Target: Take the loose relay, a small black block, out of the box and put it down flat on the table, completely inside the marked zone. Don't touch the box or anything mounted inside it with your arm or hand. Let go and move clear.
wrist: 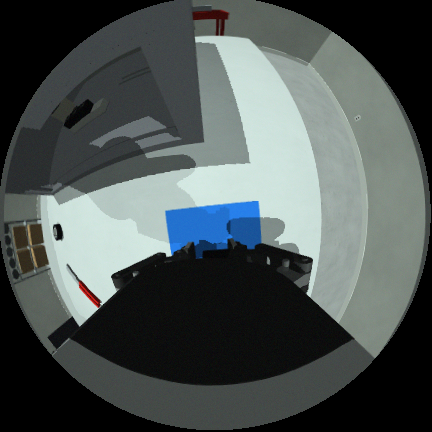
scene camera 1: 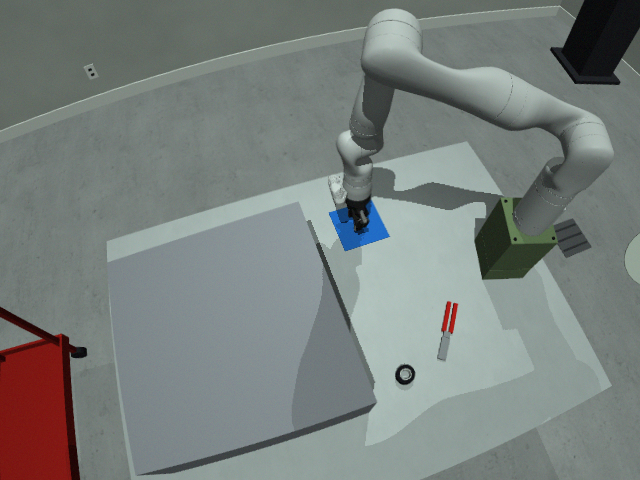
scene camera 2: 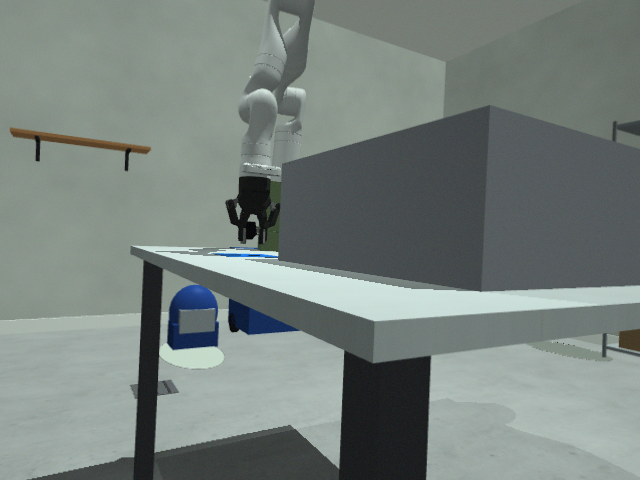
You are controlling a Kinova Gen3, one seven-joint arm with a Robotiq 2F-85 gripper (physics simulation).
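Seen in the pictures: gripper, fingertip midpoint: (wrist: 210, 247) (scene camera 1: 354, 222) (scene camera 2: 252, 244); arm's base at its link origin: (scene camera 1: 529, 219).
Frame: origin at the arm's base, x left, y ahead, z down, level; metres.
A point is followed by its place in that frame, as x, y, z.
My gripper (scene camera 1: 360, 225) @(-0.165, 0.410, 0.199) (scene camera 2: 252, 237) @(-0.165, 0.410, 0.199) (wrist: 210, 247) @(-0.165, 0.410, 0.199) points down and is shut on the relay, a small black block (scene camera 2: 250, 230) @(-0.172, 0.413, 0.167) (wrist: 216, 254) @(-0.171, 0.413, 0.167). The fingertips hang a little above the blue marked zone (scene camera 1: 373, 233) @(-0.139, 0.357, 0.227) (scene camera 2: 238, 254) @(-0.196, 0.398, 0.226) (wrist: 192, 223) @(-0.136, 0.434, 0.227), with a gap to the table in scene camera 2. The relay is partly hidden by the fingers, and its exact tilt is hard to tell. The grey box (scene camera 1: 222, 320) @(0.155, 0.748, 0.025) (scene camera 2: 382, 222) @(-0.058, 0.888, 0.151) (wrist: 175, 65) @(-0.122, 0.557, 0.090) stands beside the zone, apart from the gripper. Its open side shows in the wrist view, with a black mounted part (wrist: 79, 114) @(0.154, 0.630, 0.163) inside.
Red-handled pliers (scene camera 1: 447, 330) @(0.184, 0.214, 0.218) (wrist: 87, 292) @(0.140, 0.205, 0.217) and a black ring-shaped roll (scene camera 1: 405, 374) @(0.274, 0.333, 0.224) (wrist: 58, 232) @(0.257, 0.346, 0.214) lie on the table (scene camera 1: 408, 289) @(0.048, 0.290, 0.228). The arm's green base block (scene camera 1: 511, 248) @(0.058, 0.061, 0.030) stands at the right in scene camera 1. A red cart (scene camera 1: 36, 403) stands on the floor.
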